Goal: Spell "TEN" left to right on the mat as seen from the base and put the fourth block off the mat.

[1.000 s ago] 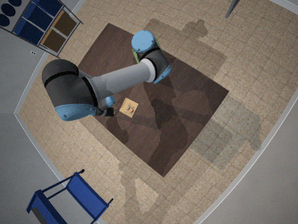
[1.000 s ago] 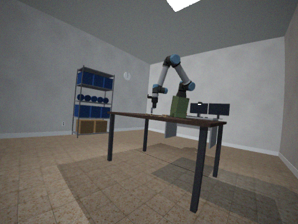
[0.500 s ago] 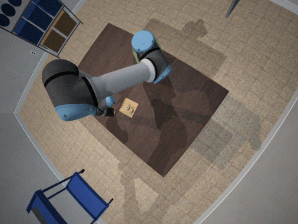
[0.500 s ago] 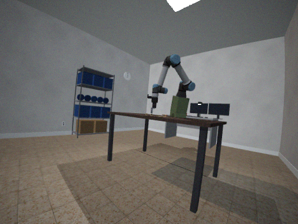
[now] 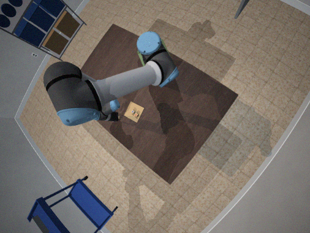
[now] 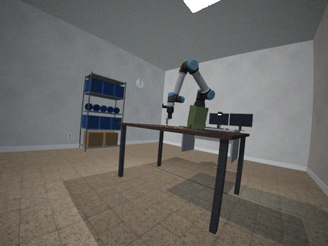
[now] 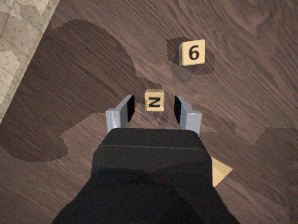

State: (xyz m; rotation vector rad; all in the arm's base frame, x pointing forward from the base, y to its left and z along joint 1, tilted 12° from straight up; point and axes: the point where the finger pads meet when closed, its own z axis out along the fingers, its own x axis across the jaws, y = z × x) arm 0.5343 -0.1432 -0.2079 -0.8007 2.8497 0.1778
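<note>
My hand is 4 cm above the N block. Also, from my hand: tan mat: 11 cm behind, 10 cm to the left, 5 cm below.
</note>
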